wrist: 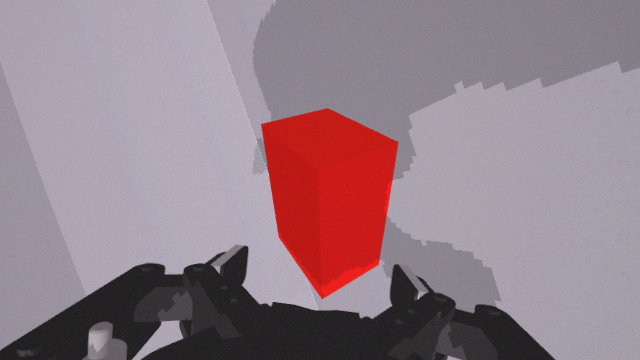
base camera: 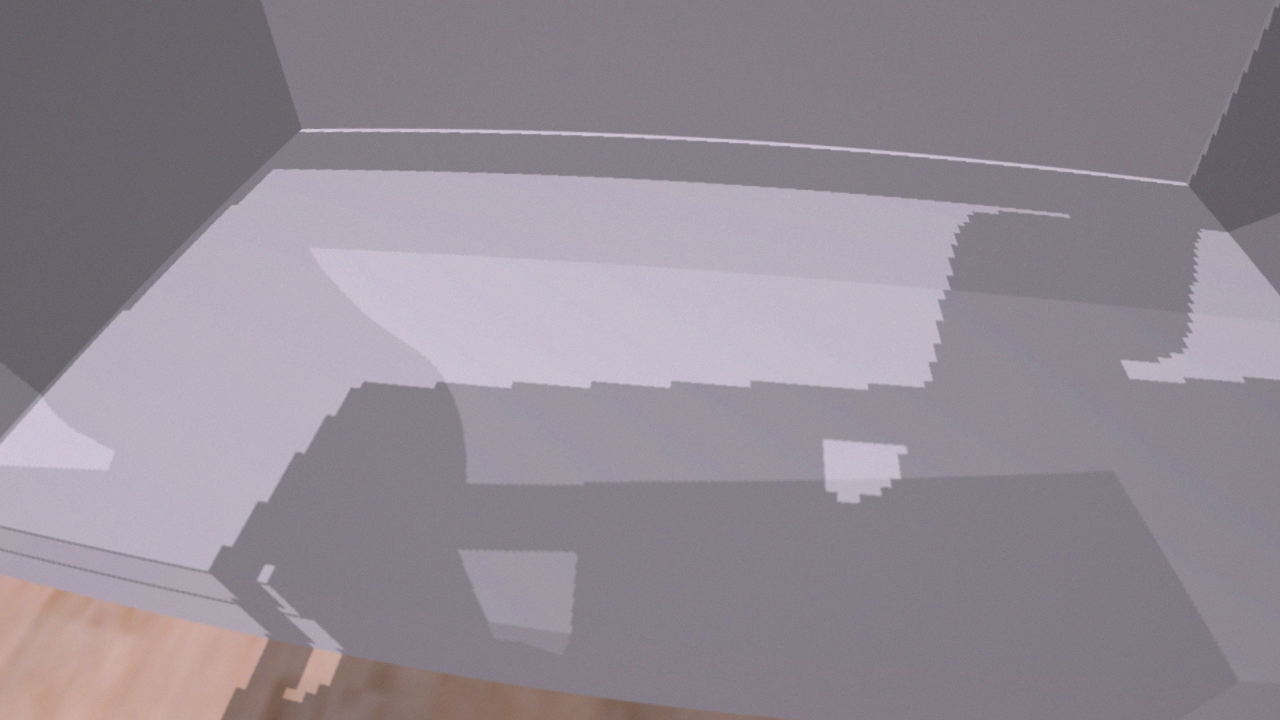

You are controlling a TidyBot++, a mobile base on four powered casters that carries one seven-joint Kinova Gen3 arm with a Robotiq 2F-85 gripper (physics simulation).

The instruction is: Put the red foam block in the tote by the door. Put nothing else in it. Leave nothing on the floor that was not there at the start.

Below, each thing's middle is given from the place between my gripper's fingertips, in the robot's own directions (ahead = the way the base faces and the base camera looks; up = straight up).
Labels:
I see the red foam block [wrist: 331,177] 40 mm to the right of my hand and 20 mm below it.

